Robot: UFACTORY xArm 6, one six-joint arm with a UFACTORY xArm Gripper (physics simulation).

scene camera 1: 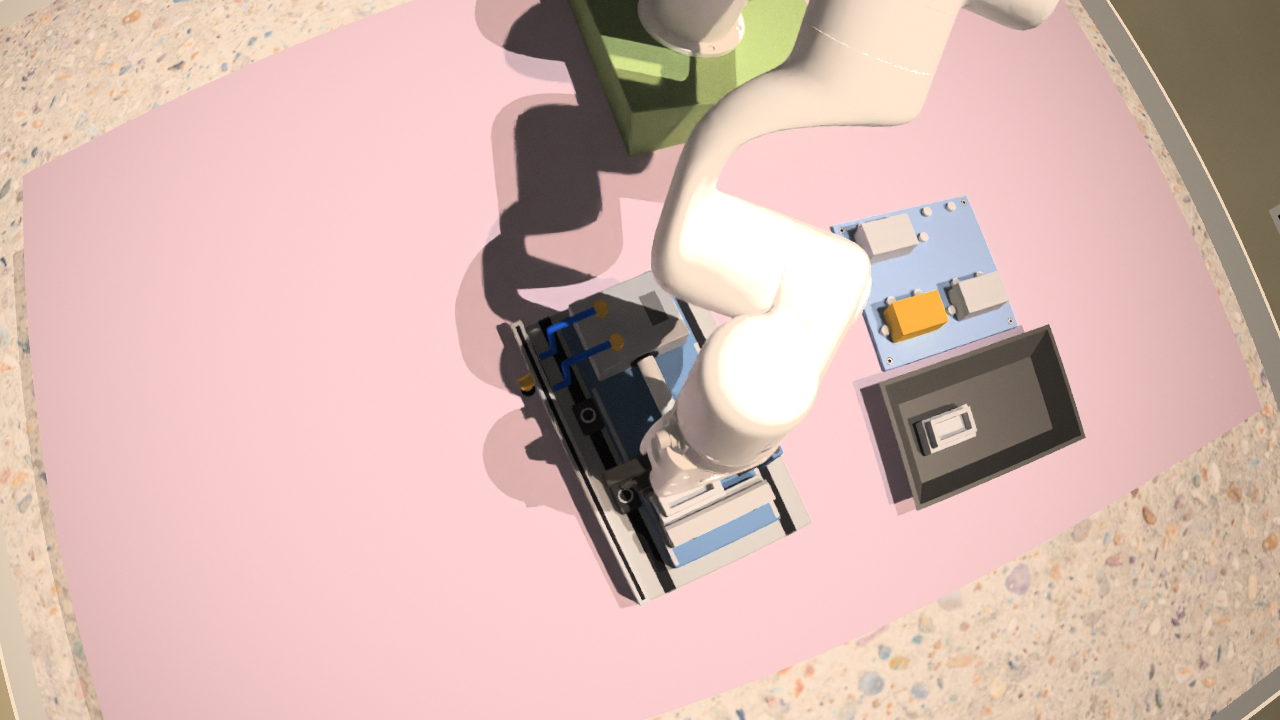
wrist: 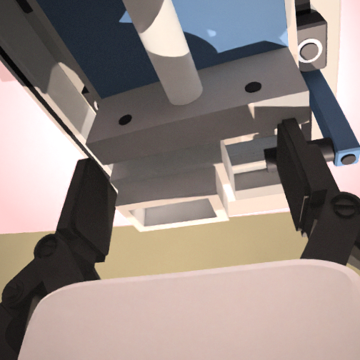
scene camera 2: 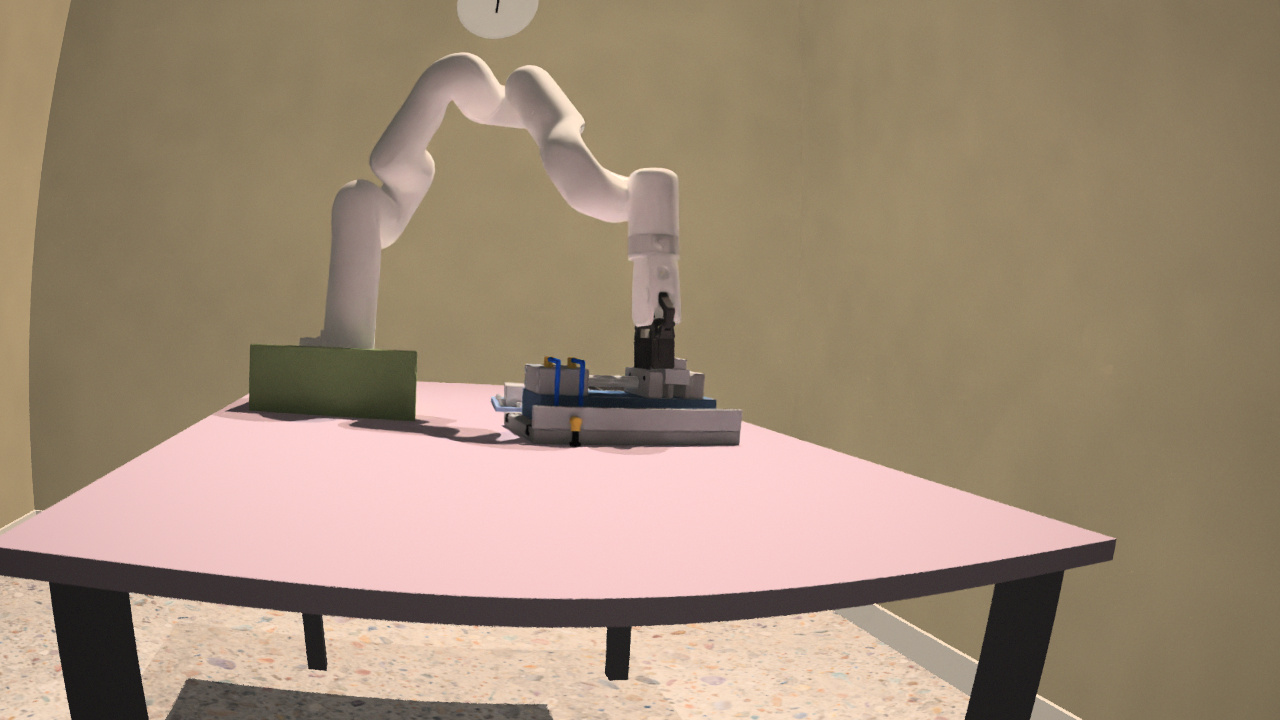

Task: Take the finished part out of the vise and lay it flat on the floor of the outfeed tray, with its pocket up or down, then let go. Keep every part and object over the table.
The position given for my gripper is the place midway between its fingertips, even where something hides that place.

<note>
I see my gripper [scene camera 2: 653, 368], an orange block [scene camera 1: 911, 317] and a long grey rail [scene camera 2: 543, 417].
My gripper shows as well in scene camera 1 [scene camera 1: 691, 464] and in the wrist view [wrist: 186, 159]. The wrist view misses the orange block: it is out of frame.
</note>
